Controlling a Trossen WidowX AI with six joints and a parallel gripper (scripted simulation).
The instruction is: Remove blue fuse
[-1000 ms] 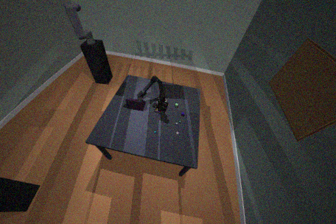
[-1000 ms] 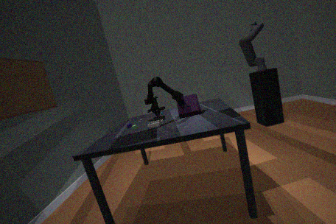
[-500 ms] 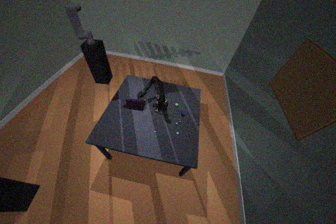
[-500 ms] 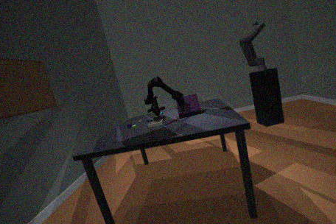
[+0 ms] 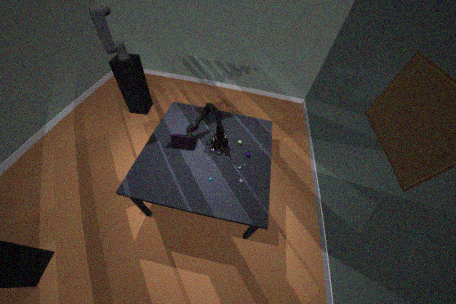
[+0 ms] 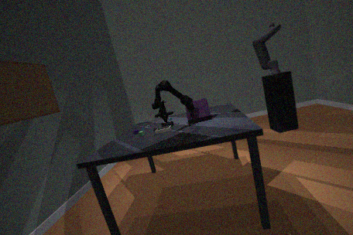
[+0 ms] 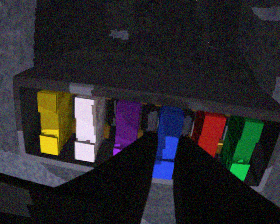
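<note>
My gripper tip is 20 mm short of the pale tray, 200 mm to the right of it and 40 mm above it. From my gripper tip the other things lie so: blue fuse: 10 mm below.
</note>
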